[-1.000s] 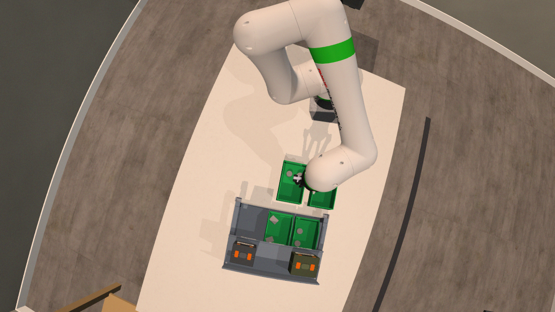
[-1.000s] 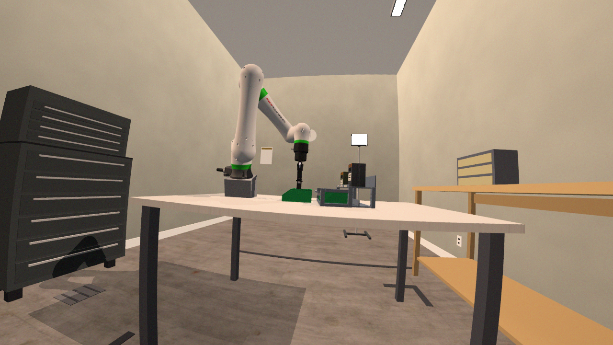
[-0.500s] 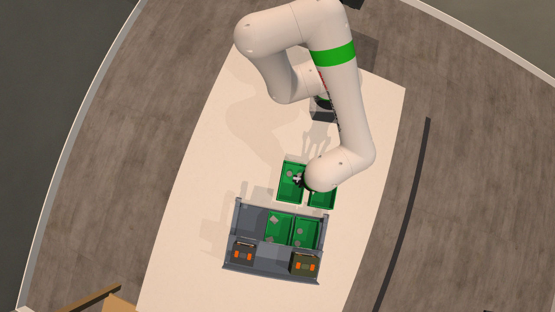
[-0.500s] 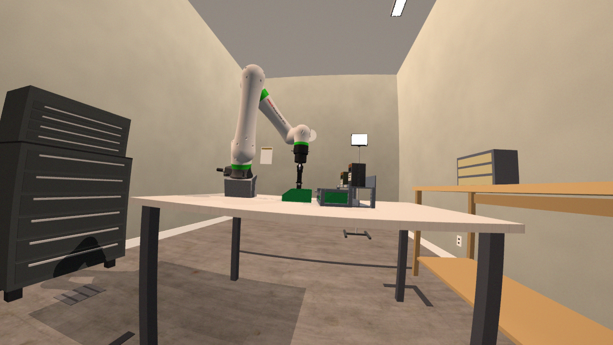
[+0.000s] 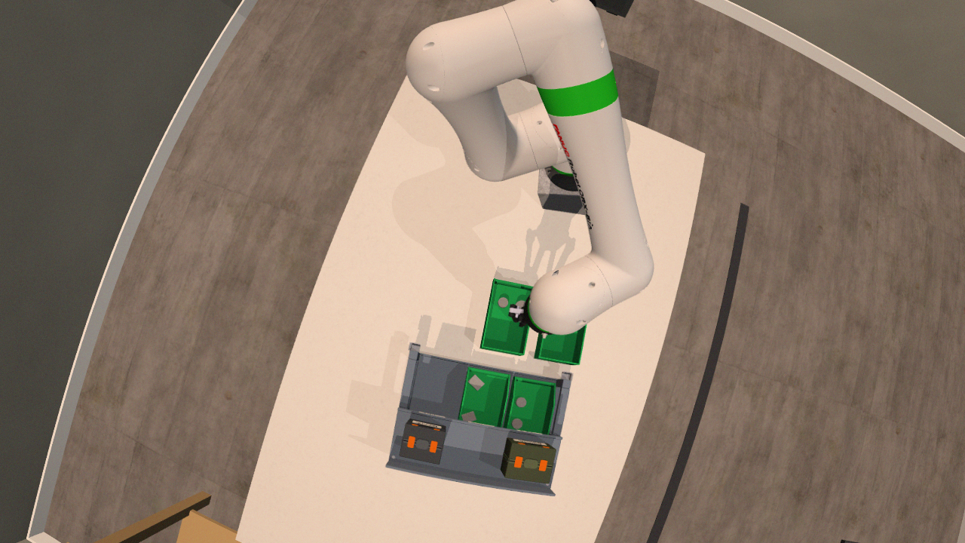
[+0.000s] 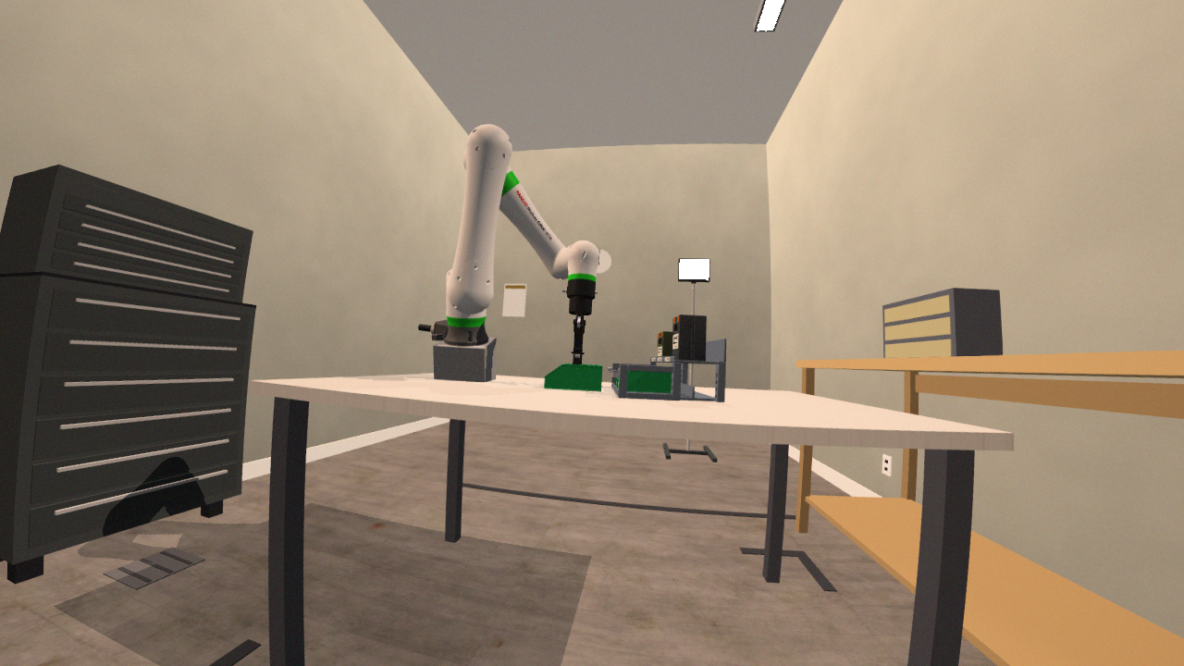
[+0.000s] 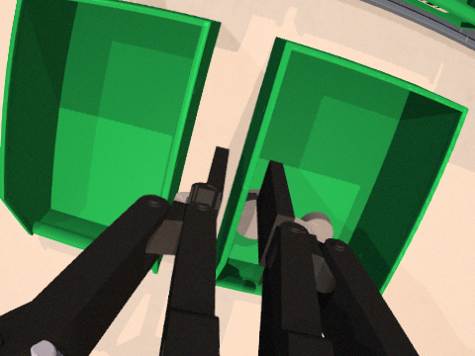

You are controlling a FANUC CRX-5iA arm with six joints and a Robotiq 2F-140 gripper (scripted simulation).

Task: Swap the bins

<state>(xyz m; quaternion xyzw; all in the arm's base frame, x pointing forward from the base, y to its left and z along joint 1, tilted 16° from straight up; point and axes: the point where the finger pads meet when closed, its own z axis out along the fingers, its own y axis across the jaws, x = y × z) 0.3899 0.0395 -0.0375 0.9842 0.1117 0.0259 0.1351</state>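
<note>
The grey cube is 180 mm ahead of my hand, 60 mm to the right of it and 60 mm below it. The rest, counted from my hand: grey shelf: 250 mm ahead, 10 mm to the right, 10 mm below.
</note>
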